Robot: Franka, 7 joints.
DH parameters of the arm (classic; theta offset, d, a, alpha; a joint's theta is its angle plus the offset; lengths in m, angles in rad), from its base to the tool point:
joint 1: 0 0.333 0 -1.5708
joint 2: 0 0 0 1.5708
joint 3: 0 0.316 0.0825 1.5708
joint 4: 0 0 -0.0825 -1.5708
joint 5: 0 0.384 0 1.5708
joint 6: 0 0 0.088 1.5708
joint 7: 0 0.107 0 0
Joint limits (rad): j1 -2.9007..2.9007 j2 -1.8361..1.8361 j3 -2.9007..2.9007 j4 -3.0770..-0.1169 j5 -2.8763..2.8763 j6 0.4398..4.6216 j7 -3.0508..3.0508
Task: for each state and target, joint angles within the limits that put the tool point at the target. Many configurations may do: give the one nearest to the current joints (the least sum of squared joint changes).
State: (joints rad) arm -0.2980 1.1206 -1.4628 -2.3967 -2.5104 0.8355 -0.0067
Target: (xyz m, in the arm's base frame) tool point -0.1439 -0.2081 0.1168
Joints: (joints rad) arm -0.5538 1.2970 -0.7341 -3.0691 -2.7646 1.0214 -0.0067
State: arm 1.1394 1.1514 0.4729 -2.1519 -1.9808 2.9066 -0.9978
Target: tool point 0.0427 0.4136 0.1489
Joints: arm 0.8620 0.4660 0.3713 -2.3807 -2.0700 3.1700 -0.9978
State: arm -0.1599 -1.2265 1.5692 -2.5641 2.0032 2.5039 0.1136
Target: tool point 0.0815 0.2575 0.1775
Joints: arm 0.1518 -0.9808 1.8194 -2.9767 2.0012 2.4437 0.1136
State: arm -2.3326 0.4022 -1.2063 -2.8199 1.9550 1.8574 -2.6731
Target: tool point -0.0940 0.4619 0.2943
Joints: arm -2.9007 0.4001 -1.6286 -2.5022 2.0991 2.2439 -2.6731
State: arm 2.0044 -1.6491 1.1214 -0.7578 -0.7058 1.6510 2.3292
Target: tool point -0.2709 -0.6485 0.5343
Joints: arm 1.8316 -1.6462 1.1945 -1.0479 -0.6420 1.4917 2.3292
